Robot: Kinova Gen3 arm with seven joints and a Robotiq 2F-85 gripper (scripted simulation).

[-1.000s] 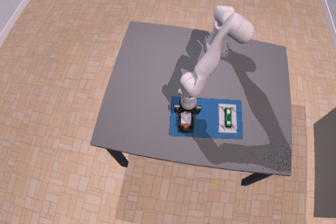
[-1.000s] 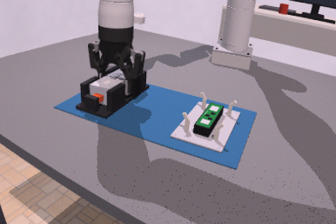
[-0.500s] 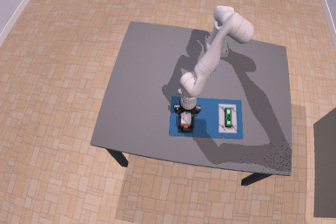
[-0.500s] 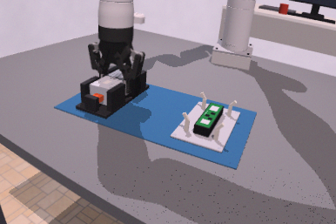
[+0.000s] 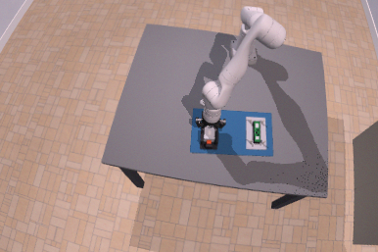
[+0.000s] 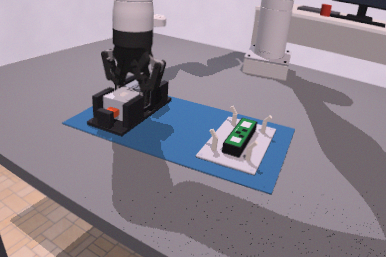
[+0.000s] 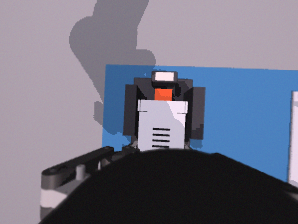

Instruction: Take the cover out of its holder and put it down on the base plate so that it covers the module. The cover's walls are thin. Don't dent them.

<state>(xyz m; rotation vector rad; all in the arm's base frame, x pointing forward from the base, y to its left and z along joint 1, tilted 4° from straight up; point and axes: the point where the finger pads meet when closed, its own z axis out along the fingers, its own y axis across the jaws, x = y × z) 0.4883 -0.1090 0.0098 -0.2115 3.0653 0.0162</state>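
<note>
Right now the light grey cover is right at my hand.
</note>
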